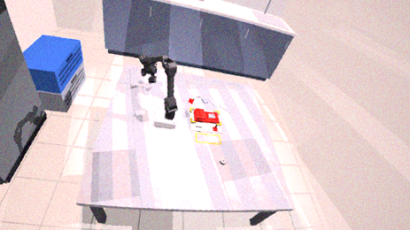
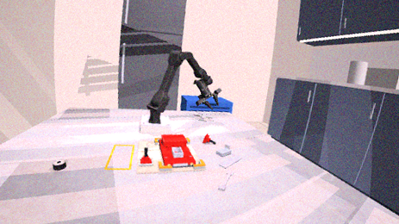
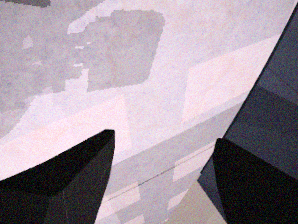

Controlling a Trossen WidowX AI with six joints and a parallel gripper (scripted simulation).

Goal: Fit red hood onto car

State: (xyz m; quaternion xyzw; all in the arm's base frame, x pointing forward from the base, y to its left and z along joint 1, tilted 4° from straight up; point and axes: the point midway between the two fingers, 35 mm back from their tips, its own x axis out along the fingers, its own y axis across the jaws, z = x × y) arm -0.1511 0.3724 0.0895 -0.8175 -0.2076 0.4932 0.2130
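The red hood lies 37 cm ahead of my gripper tip, 32 cm to the right of it and 6 cm below it. From my gripper tip the other things lie so: black ring: 51 cm ahead, 72 cm to the right, 9 cm below; engine block: 47 cm ahead, 32 cm to the right, 8 cm below.
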